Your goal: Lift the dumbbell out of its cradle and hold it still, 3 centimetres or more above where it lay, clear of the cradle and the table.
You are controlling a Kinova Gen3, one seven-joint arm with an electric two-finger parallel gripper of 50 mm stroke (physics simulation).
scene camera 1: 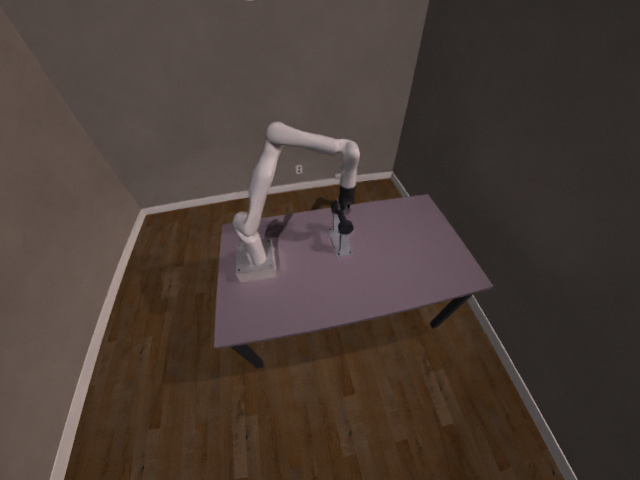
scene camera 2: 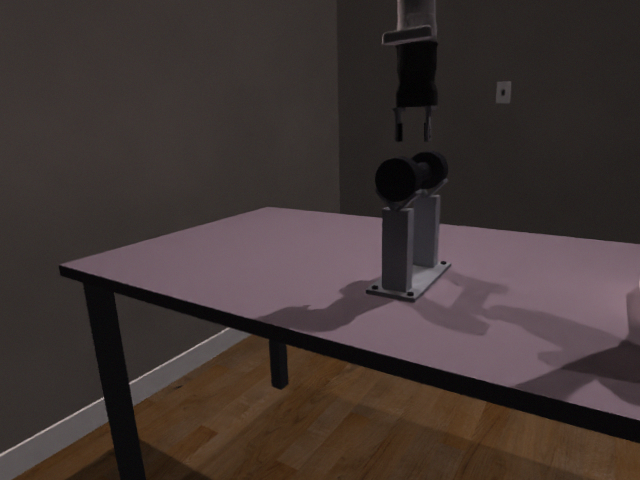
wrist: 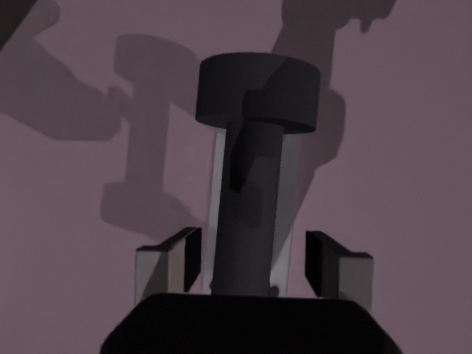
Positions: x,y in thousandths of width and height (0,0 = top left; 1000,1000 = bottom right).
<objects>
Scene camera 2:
gripper: 646,295
black dumbbell: 620,374
grey cradle: 641,493
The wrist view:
gripper: 535,710
black dumbbell: 546,275
grey cradle: 618,403
</objects>
